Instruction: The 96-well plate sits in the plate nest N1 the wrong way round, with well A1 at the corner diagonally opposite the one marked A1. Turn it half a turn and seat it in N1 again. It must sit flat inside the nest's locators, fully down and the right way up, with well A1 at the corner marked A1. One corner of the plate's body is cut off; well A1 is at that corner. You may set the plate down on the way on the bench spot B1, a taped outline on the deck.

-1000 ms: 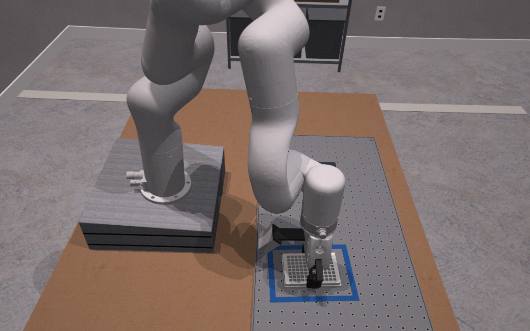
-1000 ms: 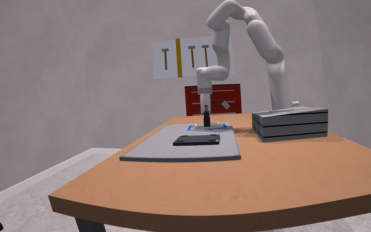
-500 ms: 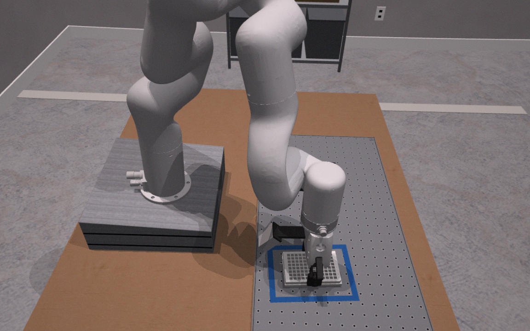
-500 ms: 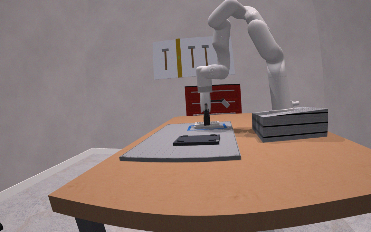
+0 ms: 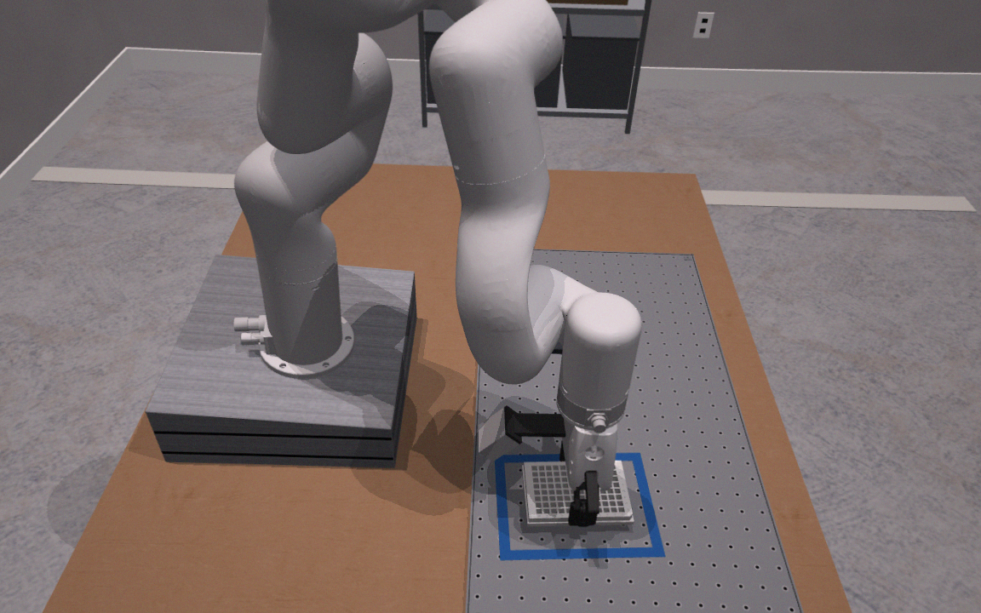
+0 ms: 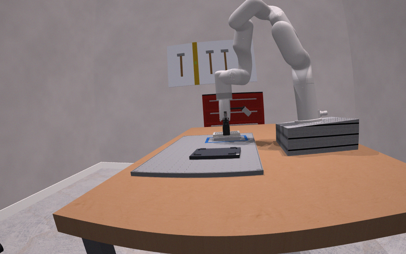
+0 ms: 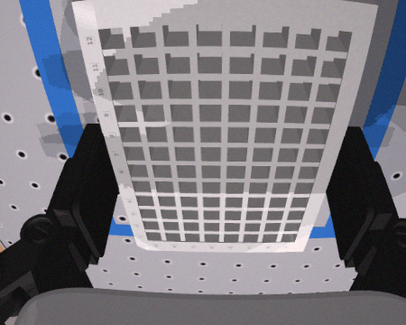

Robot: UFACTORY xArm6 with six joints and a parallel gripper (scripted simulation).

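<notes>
The black plate nest N1 is 6 cm ahead of my hand, 32 cm to the left of it and 3 cm below it. The rest, counted from my hand: white 96-well plate 1 cm below; small A1 label 1 cm behind, 39 cm to the left, 2 cm below.
</notes>
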